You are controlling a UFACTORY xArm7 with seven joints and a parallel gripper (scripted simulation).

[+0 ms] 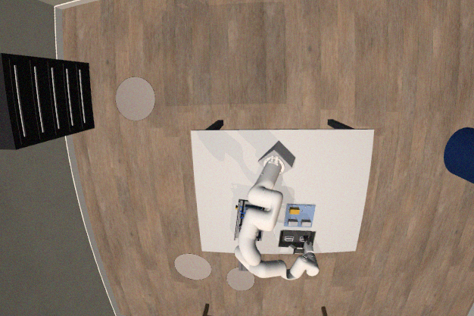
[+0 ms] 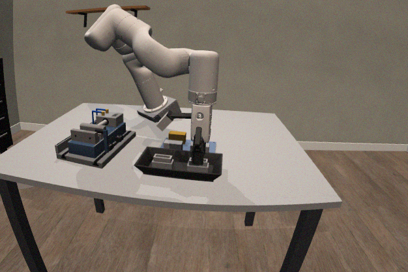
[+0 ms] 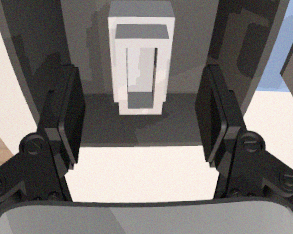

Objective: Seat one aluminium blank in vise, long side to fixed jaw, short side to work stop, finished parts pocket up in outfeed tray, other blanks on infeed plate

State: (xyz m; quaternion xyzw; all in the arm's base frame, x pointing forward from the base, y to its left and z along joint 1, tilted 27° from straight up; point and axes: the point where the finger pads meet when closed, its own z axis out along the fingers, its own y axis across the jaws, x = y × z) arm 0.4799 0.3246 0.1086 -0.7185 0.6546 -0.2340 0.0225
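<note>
The aluminium blank lies 13 cm behind my hand, 4 cm below it and 1 cm to the right of it. From my hand the other things lie so: brass blank (21 cm behind, 11 cm to the right, 4 cm below).
</note>
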